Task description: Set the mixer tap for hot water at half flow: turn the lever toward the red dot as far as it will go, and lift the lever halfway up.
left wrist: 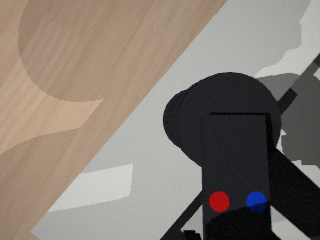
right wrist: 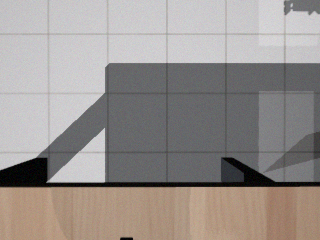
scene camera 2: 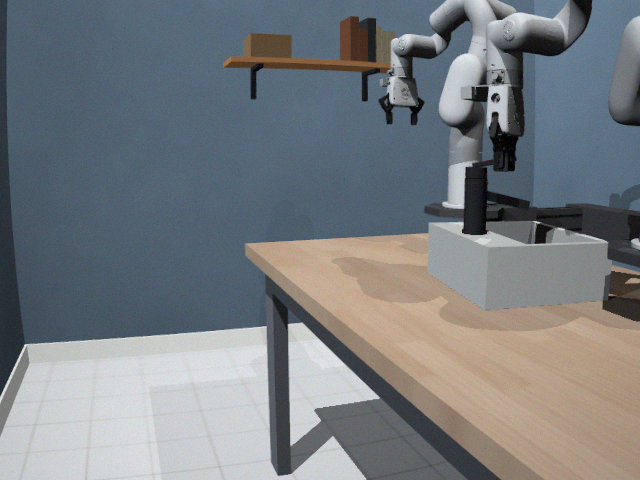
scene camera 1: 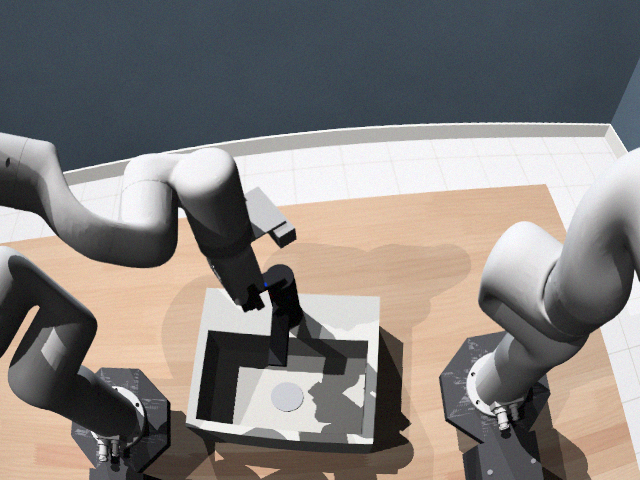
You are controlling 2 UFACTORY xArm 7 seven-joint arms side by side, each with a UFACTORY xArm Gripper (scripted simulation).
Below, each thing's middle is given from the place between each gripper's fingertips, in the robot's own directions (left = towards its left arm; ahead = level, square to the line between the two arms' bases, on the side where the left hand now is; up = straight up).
Now: the black mixer tap (scene camera 1: 283, 307) 50 mm below my left hand (scene camera 2: 504, 171), 40 mm to the right of it and 20 mm ahead of it. Round my left hand: sink (scene camera 1: 321, 390): 240 mm below, 80 mm behind, 40 mm to the right.
Right now the black mixer tap is 190 mm ahead of my right hand (scene camera 2: 401, 124), 770 mm to the left of it and 160 mm below it. From my right hand the other things lie so: sink: 90 mm ahead, 780 mm to the left, 340 mm below.
